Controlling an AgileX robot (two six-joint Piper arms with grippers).
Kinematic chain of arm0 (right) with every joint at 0, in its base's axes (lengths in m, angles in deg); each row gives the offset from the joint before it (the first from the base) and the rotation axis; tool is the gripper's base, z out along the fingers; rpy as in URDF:
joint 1: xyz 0 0 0.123 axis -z
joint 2: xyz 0 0 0 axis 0.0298 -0.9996 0
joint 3: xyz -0.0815 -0.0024 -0.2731 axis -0.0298 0.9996 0
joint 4: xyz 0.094 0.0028 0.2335 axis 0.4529 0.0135 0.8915
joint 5: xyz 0 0 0 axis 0.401 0.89 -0.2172
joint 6: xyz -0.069 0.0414 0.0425 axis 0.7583 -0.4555 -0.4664
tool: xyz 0 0 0 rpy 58.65 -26.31 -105.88
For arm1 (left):
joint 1: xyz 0 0 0.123 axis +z
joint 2: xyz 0 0 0 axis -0.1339 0.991 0
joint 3: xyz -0.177 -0.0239 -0.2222 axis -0.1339 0.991 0
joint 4: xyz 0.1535 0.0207 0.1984 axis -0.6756 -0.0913 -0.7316
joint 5: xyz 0 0 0 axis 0.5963 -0.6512 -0.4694
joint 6: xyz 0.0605 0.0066 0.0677 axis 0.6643 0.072 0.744
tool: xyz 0 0 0 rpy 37.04 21.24 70.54
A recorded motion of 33 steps. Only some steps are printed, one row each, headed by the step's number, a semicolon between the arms.
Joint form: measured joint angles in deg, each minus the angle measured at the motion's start. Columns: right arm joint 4, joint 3, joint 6, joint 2, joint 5, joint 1; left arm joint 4, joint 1, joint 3, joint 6, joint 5, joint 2.
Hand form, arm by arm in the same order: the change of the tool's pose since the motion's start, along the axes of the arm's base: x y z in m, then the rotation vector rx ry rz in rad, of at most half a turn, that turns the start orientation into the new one. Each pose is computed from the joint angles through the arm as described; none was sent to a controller.
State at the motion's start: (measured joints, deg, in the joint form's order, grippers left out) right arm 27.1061 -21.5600 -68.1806 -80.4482 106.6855 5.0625; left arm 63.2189 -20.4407 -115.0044 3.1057 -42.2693 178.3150
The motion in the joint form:
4: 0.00 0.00 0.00 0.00 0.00 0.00; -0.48 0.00 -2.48 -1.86 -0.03 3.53
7: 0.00 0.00 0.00 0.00 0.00 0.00; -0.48 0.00 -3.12 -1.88 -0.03 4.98
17: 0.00 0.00 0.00 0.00 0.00 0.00; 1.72 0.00 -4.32 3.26 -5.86 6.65
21: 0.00 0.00 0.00 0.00 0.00 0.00; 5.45 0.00 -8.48 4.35 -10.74 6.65
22: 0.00 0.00 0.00 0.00 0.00 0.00; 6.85 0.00 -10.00 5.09 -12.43 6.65
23: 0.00 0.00 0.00 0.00 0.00 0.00; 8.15 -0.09 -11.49 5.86 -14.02 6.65
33: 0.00 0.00 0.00 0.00 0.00 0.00; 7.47 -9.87 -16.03 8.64 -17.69 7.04
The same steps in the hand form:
4: 0.0000 0.0000 0.0000 0.0000 0.0000 0.0000; 0.0111 -0.0020 -0.0166 -0.0038 0.0274 0.0237
7: 0.0000 0.0000 0.0000 0.0000 0.0000 0.0000; 0.0146 -0.0028 -0.0256 -0.0007 0.0413 0.0240
17: 0.0000 0.0000 0.0000 0.0000 0.0000 0.0000; 0.0108 -0.0067 -0.0367 0.0161 0.1220 -0.0728
21: 0.0000 0.0000 0.0000 0.0000 0.0000 0.0000; 0.0123 -0.0133 -0.0171 -0.0447 0.1335 -0.1066
22: 0.0000 0.0000 0.0000 0.0000 0.0000 0.0000; 0.0125 -0.0157 -0.0096 -0.0652 0.1331 -0.1255
23: 0.0000 0.0000 0.0000 0.0000 0.0000 0.0000; 0.0125 -0.0187 -0.0022 -0.0838 0.1307 -0.1472
33: 0.0000 0.0000 0.0000 0.0000 0.0000 0.0000; -0.0160 -0.0975 0.0149 -0.0491 0.1006 -0.3888

